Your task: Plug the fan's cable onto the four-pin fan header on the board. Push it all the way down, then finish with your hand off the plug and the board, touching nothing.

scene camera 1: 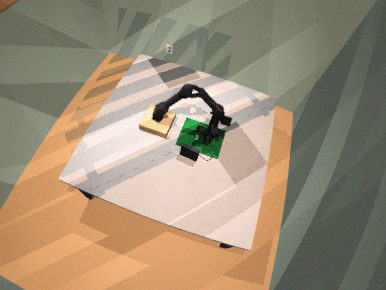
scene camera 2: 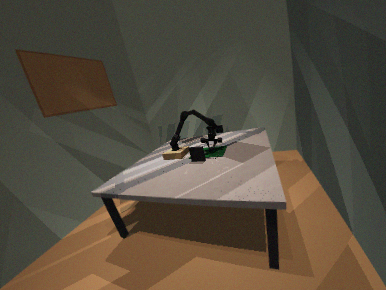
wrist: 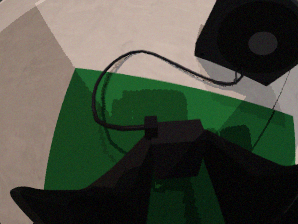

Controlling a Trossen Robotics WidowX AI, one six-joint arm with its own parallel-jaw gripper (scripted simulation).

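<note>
A green circuit board is here in my sight, and so is my gripper.
</note>
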